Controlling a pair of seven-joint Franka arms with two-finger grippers.
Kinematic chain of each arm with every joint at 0, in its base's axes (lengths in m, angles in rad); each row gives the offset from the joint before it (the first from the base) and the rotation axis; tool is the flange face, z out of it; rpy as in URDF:
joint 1: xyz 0 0 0.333 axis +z
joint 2: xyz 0 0 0 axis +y
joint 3: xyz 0 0 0.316 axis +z
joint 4: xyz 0.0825 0 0 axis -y
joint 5: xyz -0.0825 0 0.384 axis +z
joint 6: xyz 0 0 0 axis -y
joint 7: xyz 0.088 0 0 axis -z
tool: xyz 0 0 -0.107 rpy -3.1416 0 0
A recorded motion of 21 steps. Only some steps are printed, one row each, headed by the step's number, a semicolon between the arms.
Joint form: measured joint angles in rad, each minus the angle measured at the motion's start. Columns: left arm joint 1, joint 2, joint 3, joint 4, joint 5, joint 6, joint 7; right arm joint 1, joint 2, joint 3, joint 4, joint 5, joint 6, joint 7.
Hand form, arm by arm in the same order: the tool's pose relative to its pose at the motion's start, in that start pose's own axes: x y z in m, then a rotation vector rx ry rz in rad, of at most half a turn. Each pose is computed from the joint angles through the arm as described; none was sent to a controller.
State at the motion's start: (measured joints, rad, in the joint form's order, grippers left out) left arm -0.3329 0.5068 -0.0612 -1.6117 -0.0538 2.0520 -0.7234; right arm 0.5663 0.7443 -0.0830 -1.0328 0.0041 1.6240 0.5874
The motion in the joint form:
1: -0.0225 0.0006 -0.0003 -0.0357 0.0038 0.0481 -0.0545; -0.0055 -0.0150 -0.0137 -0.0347 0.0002 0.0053 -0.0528
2: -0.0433 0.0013 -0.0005 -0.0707 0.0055 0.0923 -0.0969; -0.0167 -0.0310 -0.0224 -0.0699 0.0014 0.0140 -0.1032
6: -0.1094 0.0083 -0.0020 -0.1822 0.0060 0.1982 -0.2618; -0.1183 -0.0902 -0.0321 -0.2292 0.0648 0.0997 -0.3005
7: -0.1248 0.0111 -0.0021 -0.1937 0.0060 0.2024 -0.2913; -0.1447 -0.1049 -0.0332 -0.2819 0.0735 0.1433 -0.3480
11: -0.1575 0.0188 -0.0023 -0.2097 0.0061 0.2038 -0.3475; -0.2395 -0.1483 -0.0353 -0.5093 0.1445 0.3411 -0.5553
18: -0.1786 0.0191 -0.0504 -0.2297 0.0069 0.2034 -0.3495; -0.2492 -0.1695 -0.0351 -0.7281 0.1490 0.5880 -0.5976
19: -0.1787 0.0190 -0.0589 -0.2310 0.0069 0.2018 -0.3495; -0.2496 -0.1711 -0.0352 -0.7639 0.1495 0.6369 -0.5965
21: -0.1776 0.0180 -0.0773 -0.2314 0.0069 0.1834 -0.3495; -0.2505 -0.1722 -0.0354 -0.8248 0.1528 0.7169 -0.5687
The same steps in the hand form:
1: -0.0117 0.0084 0.0139 -0.0030 0.0112 -0.0317; 0.0034 0.0118 0.0055 -0.0123 -0.0097 -0.0351
2: -0.0234 0.0152 0.0277 -0.0057 0.0185 -0.0538; 0.0075 0.0251 0.0105 -0.0179 -0.0195 -0.0660
6: -0.0659 0.0298 0.0765 0.0104 0.0120 -0.1561; 0.0337 0.0970 0.0419 0.0505 -0.0697 -0.1398
7: -0.0752 0.0337 0.0838 0.0199 0.0064 -0.1709; 0.0394 0.1158 0.0544 0.0661 -0.0685 -0.1548
11: -0.0942 0.0425 0.0973 0.0415 -0.0051 -0.1956; 0.0472 0.1824 0.1206 0.1523 -0.0662 -0.2211
18: -0.1316 0.0620 0.1084 0.0523 -0.0338 -0.1336; 0.0270 0.1992 0.1865 0.1517 -0.0136 -0.2210
19: -0.1362 0.0644 0.1092 0.0531 -0.0385 -0.1259; 0.0230 0.2016 0.1971 0.1505 0.0013 -0.2138
21: -0.1461 0.0683 0.1104 0.0646 -0.0549 -0.1101; 0.0147 0.2060 0.2161 0.1491 0.0196 -0.1742

